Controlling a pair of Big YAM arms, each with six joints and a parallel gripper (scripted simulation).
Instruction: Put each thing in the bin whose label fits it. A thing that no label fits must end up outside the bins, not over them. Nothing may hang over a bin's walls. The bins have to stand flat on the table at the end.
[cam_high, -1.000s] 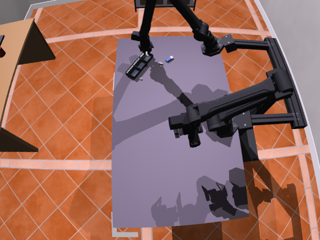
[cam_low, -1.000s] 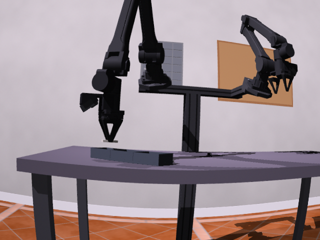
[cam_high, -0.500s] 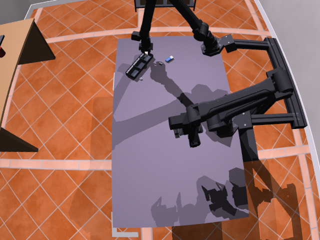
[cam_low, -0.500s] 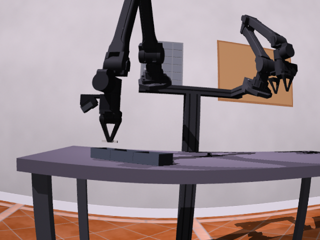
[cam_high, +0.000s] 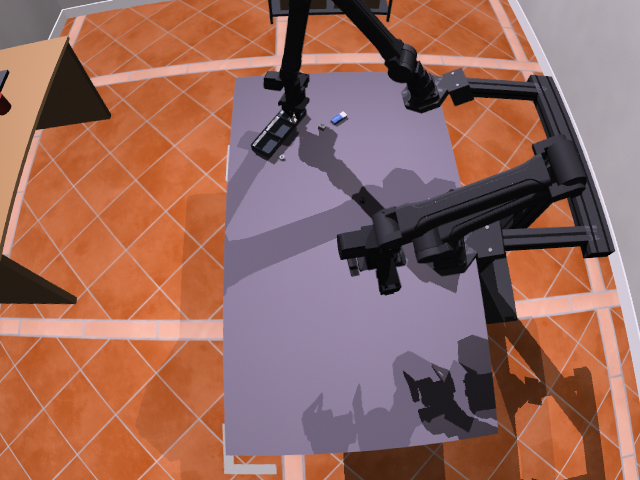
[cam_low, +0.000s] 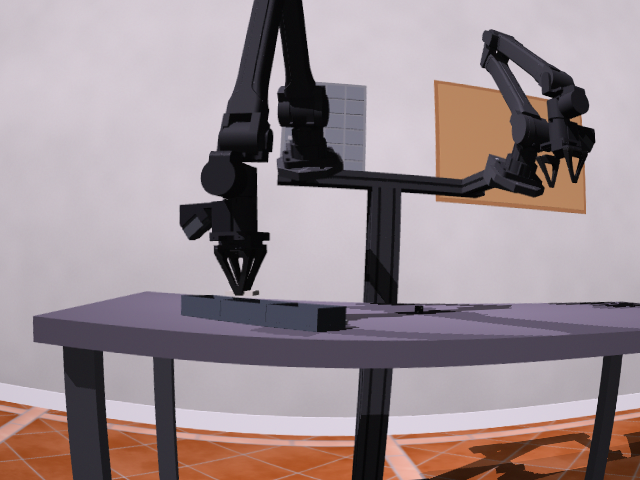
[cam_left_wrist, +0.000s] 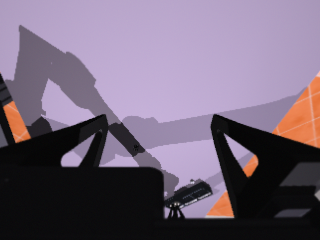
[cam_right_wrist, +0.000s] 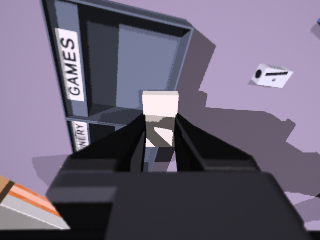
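The bin row lies 6 cm ahead of my right hand, 3 cm to the left of it and 3 cm below it. From my right hand the other things lie so: white card (1 cm below).
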